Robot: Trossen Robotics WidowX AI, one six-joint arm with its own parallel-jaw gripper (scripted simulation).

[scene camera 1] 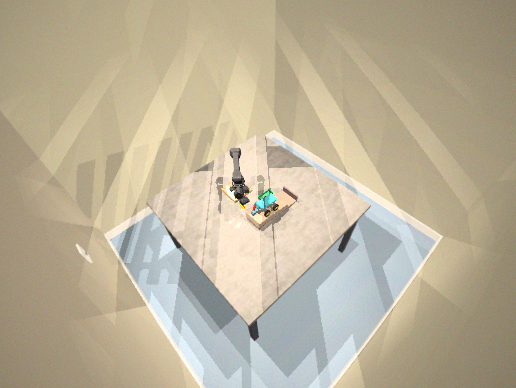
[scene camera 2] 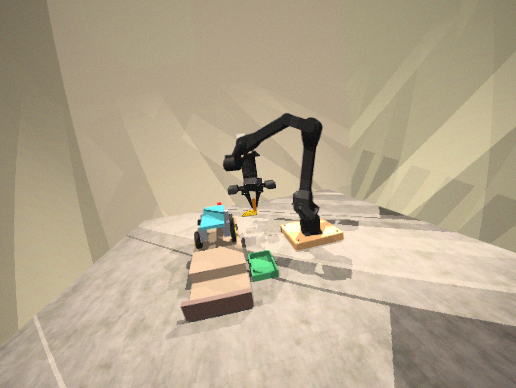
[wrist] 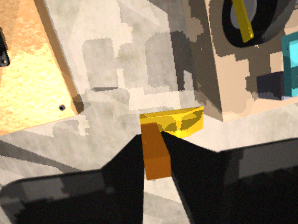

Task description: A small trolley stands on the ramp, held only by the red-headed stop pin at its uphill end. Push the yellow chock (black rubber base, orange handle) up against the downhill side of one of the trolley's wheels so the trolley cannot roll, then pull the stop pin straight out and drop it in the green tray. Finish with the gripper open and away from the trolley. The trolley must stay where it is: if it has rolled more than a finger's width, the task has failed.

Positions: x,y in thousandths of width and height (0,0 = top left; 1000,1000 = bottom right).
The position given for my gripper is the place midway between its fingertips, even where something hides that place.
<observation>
My gripper (scene camera 2: 493,535) carries a yellow chock (wrist: 612,551). Also in view: a trolley (scene camera 2: 416,561), a tan ramp (scene camera 2: 423,666) and a ramp lip (scene camera 2: 379,798).
My gripper also shows in the wrist view (wrist: 505,618).
</observation>
